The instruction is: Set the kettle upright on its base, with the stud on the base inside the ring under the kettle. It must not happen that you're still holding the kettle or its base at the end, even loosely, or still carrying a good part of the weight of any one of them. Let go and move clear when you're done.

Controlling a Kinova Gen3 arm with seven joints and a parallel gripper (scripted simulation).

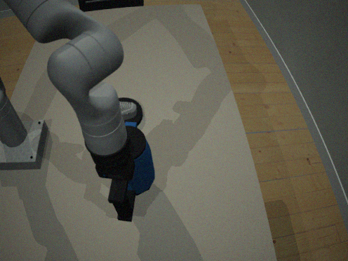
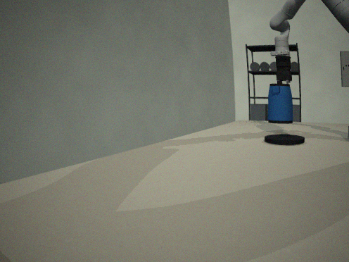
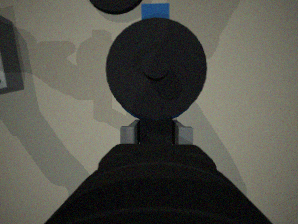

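Right now my hand is 30 mm to the right of the blue kettle and 50 mm above it. Also, from my hand: base 40 mm behind, 320 mm to the left, 180 mm below.
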